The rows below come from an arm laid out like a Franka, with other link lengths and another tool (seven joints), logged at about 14 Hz.
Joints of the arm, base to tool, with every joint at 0 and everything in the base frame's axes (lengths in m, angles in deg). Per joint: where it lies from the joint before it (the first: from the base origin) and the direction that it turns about. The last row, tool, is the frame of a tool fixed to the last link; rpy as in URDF.
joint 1: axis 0 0 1 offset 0 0 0.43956
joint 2: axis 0 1 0 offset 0 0 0
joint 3: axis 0 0 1 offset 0 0 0.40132
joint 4: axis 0 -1 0 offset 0.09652 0 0
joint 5: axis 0 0 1 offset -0.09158 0 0.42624
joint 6: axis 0 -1 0 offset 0 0 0
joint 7: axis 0 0 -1 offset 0.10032 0 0
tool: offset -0.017 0.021 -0.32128 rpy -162.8 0 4.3
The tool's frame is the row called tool.
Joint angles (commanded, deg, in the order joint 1, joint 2, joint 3, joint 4, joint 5, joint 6, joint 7), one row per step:
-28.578 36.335 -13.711 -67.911 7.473 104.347 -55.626
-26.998 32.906 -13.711 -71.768 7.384 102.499 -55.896
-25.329 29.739 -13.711 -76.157 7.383 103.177 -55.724
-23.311 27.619 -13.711 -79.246 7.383 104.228 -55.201
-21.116 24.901 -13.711 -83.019 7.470 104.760 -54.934
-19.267 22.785 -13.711 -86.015 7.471 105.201 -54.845
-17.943 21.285 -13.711 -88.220 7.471 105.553 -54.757
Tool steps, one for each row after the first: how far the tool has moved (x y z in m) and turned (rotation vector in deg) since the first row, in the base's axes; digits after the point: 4 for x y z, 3 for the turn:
-0.0119 0.0331 0.0117 1.960 1.386 1.335
-0.0166 0.0605 0.0174 2.793 1.468 2.299
-0.0121 0.0875 0.0201 3.058 1.220 3.443
-0.0134 0.1205 0.0236 3.890 1.343 4.946
-0.0154 0.1475 0.0253 4.510 1.530 6.408
-0.0179 0.1669 0.0256 4.972 1.711 7.435

